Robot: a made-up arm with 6 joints.
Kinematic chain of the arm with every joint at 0, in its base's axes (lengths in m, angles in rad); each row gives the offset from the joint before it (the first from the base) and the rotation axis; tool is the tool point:
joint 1: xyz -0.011 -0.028 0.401 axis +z
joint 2: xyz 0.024 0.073 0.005 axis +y
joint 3: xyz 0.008 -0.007 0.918 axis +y
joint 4: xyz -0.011 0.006 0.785 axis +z
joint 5: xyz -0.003 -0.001 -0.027 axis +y
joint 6: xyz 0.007 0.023 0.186 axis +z
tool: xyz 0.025 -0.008 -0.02
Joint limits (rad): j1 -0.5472..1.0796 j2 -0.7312..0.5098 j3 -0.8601..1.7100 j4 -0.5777..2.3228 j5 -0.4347..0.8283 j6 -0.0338..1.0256
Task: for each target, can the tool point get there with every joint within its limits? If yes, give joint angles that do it. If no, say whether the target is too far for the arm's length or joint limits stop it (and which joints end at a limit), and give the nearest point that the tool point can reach.
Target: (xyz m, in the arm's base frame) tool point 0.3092 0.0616 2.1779
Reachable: yes | joints -0.2321 -0.0335 0.3999 1.4874 0.3718 0.6933
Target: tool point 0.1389 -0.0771 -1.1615
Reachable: no: joint limits stop it (at a limit: joint 2, joint 3, joint 5) | nearest point 1.0113 -0.3628 0.5854 | short by 1.973 m
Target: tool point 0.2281 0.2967 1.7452
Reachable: yes | joints 0.4957 -0.4417 1.4830 1.8299 0.5583 0.6746
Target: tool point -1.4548 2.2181 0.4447
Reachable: no: too far | nearest point -1.1550 0.8848 1.0042 | short by 1.477 m
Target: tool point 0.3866 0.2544 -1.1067
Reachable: no: joint limits stop it (at a limit: joint 2, joint 3, joint 5) | nearest point 0.8670 0.5956 0.5849 | short by 1.791 m
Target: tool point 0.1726 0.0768 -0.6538
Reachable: no: joint limits stop it (at a limit: joint 2, joint 3, joint 5) | nearest point 0.9228 0.5050 0.5856 | short by 1.511 m
